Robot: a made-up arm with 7 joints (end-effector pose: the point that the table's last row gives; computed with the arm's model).
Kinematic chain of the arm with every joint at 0, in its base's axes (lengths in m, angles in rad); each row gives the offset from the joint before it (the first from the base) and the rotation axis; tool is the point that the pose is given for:
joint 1: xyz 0 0 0.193 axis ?
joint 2: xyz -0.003 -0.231 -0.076 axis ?
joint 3: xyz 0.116 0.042 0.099 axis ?
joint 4: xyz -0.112 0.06 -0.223 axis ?
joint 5: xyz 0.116 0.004 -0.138 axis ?
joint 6: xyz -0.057 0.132 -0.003 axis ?
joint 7: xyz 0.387 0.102 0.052 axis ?
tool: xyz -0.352 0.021 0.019
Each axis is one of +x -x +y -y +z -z.
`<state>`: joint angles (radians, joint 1 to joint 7).
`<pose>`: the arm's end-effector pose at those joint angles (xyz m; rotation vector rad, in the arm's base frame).
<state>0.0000 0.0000 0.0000 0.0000 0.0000 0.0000 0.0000</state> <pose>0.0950 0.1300 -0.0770 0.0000 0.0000 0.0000</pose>
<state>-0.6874 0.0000 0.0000 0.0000 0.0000 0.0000 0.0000</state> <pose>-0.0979 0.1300 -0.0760 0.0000 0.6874 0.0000</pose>
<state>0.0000 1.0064 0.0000 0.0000 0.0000 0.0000 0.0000</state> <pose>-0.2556 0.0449 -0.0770 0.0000 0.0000 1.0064</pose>
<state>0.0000 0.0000 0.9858 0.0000 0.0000 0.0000 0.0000</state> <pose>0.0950 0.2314 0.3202 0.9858 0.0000 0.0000</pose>
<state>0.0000 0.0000 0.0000 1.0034 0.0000 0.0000 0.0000</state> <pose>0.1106 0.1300 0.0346 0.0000 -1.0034 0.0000</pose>
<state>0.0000 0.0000 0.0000 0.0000 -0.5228 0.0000 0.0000</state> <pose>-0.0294 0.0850 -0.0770 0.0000 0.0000 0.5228</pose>
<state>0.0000 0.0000 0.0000 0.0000 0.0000 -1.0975 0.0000</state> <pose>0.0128 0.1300 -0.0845 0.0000 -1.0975 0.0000</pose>
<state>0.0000 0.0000 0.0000 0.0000 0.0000 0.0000 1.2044</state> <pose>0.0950 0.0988 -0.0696 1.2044 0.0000 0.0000</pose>
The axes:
joint 1: -y
joint 2: +z
joint 3: +x
joint 4: -y
joint 5: -z
joint 6: +y
joint 7: +x

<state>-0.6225 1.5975 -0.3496 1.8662 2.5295 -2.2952 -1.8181</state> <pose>0.0919 -0.1995 0.3526 -1.3334 1.1683 -1.7253</pose>
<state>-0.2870 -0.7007 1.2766 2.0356 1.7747 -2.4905 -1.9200</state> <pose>-0.0380 -0.2774 0.3940 -0.4155 -1.4557 0.7129</pose>
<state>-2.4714 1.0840 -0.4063 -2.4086 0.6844 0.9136 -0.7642</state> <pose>-0.0044 -0.4209 0.6590 0.7876 -0.2738 -1.1611</pose>
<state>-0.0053 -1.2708 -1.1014 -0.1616 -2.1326 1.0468 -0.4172</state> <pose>-0.3221 -0.1945 0.1190 -0.3195 1.8804 1.2789</pose>
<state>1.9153 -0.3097 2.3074 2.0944 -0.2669 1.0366 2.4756</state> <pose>-0.2880 -0.3233 0.1637 -0.5185 -0.1798 -1.2038</pose>
